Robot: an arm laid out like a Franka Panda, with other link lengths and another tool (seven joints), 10 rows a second.
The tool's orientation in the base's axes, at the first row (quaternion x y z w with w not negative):
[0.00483 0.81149 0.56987 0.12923]
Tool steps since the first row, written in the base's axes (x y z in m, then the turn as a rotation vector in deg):
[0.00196 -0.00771 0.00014 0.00 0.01 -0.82]
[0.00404 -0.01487 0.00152 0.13 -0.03 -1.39]
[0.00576 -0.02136 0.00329 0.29 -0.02 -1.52]
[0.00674 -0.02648 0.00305 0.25 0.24 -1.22]
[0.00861 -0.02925 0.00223 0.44 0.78 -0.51]
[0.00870 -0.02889 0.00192 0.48 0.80 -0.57]
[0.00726 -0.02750 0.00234 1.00 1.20 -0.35]
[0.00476 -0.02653 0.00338 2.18 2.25 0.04]
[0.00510 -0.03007 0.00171 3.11 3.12 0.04]
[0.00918 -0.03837 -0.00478 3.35 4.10 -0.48]
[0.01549 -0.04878 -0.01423 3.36 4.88 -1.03]
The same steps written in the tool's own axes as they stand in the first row. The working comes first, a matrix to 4 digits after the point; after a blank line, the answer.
The tool's axes in the first row as the columns of a matrix, in the base's axes (used below as rounded here):
[-0.9666 -0.1395 0.2152]
[0.1551 0.3504 0.9236]
[-0.2042 0.9261 -0.3171]

[-0.00312 -0.00285 -0.00674 0.17 -0.76 0.27]
[-0.00652 -0.00437 -0.01335 0.15 -1.32 0.44]
[-0.00955 -0.00524 -0.01953 0.03 -1.46 0.53]
[-0.01124 -0.00739 -0.02397 0.04 -1.08 0.66]
[-0.01331 -0.00939 -0.02587 -0.20 -0.26 0.98]
[-0.01328 -0.00956 -0.02542 -0.22 -0.31 1.02]
[-0.01176 -0.00848 -0.02458 -0.71 -0.04 1.43]
[-0.00941 -0.00683 -0.02455 -1.77 0.52 2.53]
[-0.00994 -0.00966 -0.02722 -2.53 0.70 3.54]
[-0.01385 -0.01915 -0.03195 -2.50 0.52 4.66]
[-0.01963 -0.03243 -0.03721 -2.28 0.29 5.56]

